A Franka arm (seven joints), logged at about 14 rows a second.
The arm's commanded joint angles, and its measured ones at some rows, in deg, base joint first. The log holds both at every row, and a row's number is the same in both.
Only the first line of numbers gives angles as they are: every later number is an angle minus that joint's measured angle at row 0.
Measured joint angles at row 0: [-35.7, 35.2, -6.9, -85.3, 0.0, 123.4, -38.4]
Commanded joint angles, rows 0 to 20: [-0.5, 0.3, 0.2, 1.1, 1.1, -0.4, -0.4]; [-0.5, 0.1, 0.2, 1.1, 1.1, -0.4, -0.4]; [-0.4, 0.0, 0.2, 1.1, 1.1, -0.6, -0.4]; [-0.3, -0.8, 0.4, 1.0, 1.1, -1.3, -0.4]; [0.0, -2.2, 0.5, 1.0, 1.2, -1.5, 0.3]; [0.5, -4.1, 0.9, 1.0, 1.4, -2.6, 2.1]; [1.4, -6.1, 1.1, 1.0, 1.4, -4.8, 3.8]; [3.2, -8.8, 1.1, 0.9, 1.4, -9.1, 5.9]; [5.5, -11.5, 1.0, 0.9, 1.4, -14.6, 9.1]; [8.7, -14.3, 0.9, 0.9, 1.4, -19.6, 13.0]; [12.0, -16.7, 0.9, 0.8, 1.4, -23.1, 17.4]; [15.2, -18.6, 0.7, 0.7, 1.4, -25.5, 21.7]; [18.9, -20.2, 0.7, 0.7, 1.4, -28.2, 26.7]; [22.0, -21.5, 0.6, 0.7, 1.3, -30.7, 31.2]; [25.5, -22.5, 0.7, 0.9, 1.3, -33.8, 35.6]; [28.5, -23.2, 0.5, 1.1, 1.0, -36.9, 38.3]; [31.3, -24.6, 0.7, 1.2, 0.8, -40.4, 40.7]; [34.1, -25.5, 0.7, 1.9, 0.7, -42.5, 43.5]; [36.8, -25.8, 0.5, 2.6, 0.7, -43.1, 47.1]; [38.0, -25.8, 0.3, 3.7, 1.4, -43.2, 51.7]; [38.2, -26.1, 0.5, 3.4, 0.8, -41.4, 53.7]
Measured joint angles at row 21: [37.0, -25.0, 1.6, 3.0, 0.6, -41.8, 49.0]
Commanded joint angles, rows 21 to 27: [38.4, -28.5, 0.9, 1.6, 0.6, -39.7, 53.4]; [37.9, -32.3, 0.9, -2.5, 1.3, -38.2, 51.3]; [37.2, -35.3, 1.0, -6.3, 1.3, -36.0, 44.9]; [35.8, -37.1, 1.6, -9.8, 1.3, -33.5, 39.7]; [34.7, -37.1, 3.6, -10.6, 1.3, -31.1, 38.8]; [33.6, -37.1, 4.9, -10.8, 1.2, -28.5, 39.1]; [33.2, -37.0, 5.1, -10.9, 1.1, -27.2, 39.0]
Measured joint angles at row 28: [34.9, -35.0, 3.0, -7.4, 0.6, -31.2, 40.1]
